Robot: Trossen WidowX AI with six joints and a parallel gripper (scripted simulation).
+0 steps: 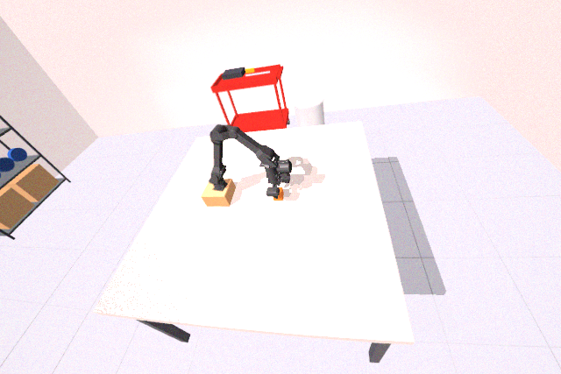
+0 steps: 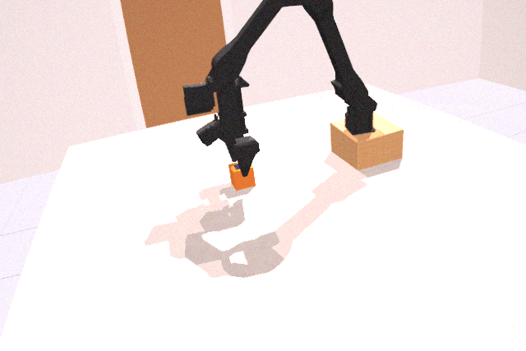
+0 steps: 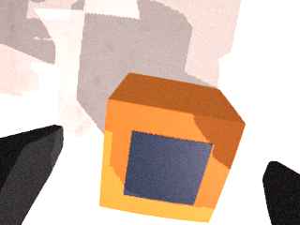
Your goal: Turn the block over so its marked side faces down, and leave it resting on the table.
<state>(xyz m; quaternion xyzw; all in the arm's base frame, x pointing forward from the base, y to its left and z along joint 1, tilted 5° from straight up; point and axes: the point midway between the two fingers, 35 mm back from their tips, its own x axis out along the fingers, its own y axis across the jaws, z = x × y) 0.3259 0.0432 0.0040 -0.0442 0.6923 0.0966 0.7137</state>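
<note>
The orange block is 10 mm below my gripper tip.
</note>
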